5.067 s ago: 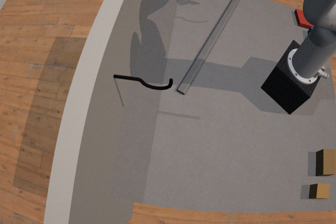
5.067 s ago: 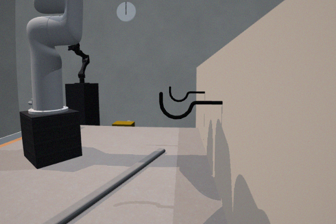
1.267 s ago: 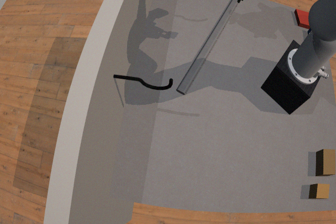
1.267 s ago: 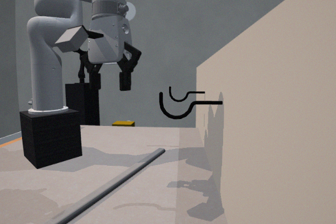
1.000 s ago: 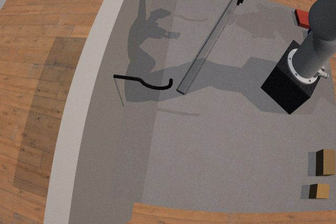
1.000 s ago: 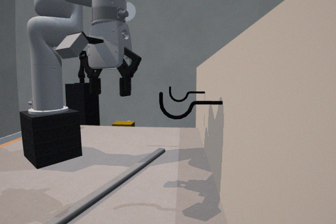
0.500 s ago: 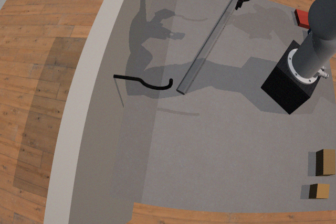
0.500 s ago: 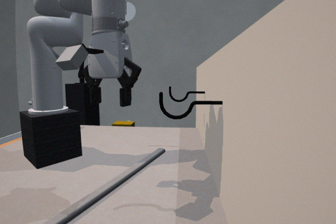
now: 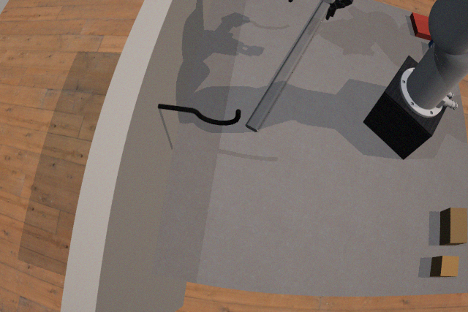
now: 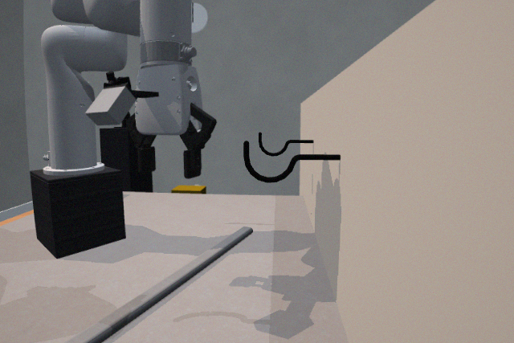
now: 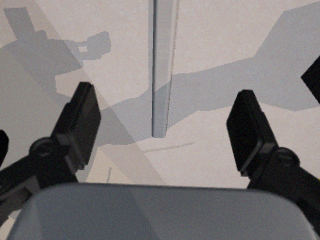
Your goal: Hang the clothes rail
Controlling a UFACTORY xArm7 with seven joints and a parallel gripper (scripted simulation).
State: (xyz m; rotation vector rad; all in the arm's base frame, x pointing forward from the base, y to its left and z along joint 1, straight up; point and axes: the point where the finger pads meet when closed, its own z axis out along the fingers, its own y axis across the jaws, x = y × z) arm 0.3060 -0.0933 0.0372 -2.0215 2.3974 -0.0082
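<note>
My gripper is now 19 cm above the clothes rail. From my hand the other things lie so: red box (40 cm behind, 31 cm to the right, 18 cm below); then beige wall (40 cm below, 24 cm ahead, 21 cm to the left).
</note>
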